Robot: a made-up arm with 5 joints.
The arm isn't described. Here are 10 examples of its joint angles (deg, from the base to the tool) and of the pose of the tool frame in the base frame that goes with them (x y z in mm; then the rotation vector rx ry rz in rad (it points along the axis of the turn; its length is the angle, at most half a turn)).
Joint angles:
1: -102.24 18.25 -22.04 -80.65 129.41
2: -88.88 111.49 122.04 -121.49 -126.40
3: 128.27 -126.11 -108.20 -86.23 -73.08
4: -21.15 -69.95 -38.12 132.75 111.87
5: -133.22 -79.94 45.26 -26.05 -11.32
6: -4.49 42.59 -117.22 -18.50 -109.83
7: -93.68 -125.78 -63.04 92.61 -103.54
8: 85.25 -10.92 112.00 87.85 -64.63
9: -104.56 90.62 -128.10 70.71 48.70
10: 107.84 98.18 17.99 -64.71 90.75
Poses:
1: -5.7 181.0 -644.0 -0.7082 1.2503 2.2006
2: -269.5 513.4 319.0 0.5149 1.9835 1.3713
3: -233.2 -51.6 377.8 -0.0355 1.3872 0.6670
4: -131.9 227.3 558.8 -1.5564 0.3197 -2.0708
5: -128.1 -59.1 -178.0 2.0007 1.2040 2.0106
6: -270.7 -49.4 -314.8 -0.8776 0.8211 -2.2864
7: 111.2 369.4 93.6 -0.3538 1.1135 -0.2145
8: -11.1 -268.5 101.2 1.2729 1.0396 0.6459
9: 127.3 -35.3 -243.3 0.7082 0.6438 0.2831
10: 380.5 -692.2 111.2 -0.5221 -0.4053 0.2400
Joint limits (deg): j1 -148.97..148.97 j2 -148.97..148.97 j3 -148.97..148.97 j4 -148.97..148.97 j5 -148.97..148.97
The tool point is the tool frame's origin. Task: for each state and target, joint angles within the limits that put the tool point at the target. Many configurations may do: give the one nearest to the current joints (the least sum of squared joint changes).
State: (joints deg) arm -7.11 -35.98 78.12 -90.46 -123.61
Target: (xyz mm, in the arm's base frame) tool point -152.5 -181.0 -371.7
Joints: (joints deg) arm -38.58 -22.67 90.81 -104.11 -102.07
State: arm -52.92 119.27 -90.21 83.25 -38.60
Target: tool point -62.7 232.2 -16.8
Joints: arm -8.68 104.32 -139.14 106.01 -62.90
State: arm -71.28 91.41 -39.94 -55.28 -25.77
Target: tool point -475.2 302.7 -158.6
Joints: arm -48.51 83.35 -37.28 -38.51 -26.19
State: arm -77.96 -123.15 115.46 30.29 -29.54
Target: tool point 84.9 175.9 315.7
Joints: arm -50.77 -148.97 142.45 -17.82 -59.94
